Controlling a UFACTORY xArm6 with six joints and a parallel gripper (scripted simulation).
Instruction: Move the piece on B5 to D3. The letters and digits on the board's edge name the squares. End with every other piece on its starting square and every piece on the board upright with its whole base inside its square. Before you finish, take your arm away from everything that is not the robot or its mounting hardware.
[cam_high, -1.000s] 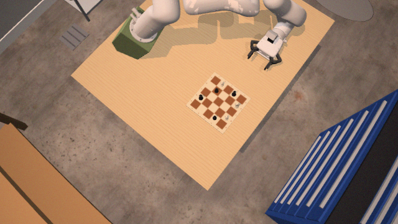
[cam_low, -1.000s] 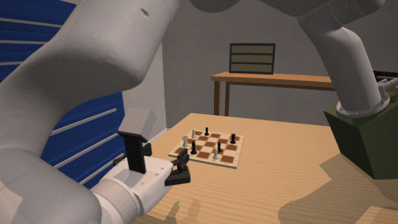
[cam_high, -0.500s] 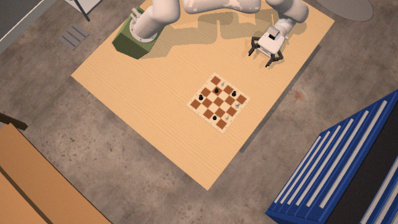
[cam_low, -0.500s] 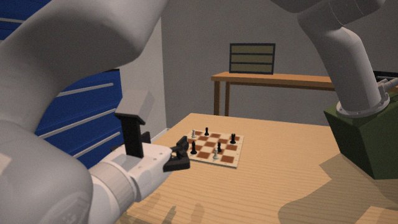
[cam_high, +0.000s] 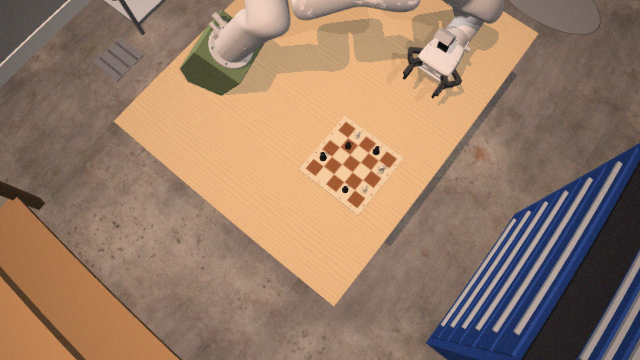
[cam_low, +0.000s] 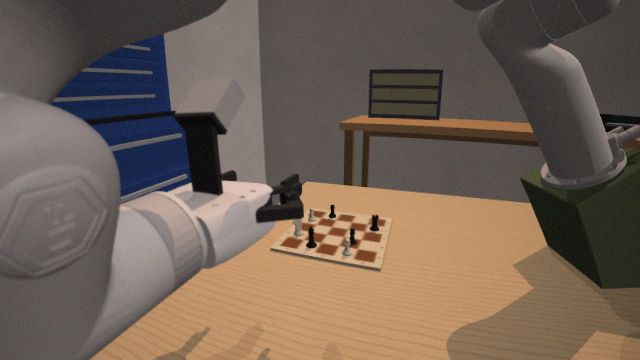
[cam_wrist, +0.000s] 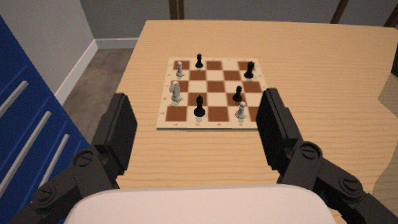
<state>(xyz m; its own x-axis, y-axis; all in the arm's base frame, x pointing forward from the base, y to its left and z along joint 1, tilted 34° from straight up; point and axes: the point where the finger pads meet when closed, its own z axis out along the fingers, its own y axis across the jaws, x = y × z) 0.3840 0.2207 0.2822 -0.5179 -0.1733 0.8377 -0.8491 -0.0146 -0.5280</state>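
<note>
My gripper is now 280 mm to the left of the black pawn, 160 mm above it and 90 mm past it. The rest, counted from my hand: chessboard (240 mm to the right, 180 mm below, 20 mm behind).
</note>
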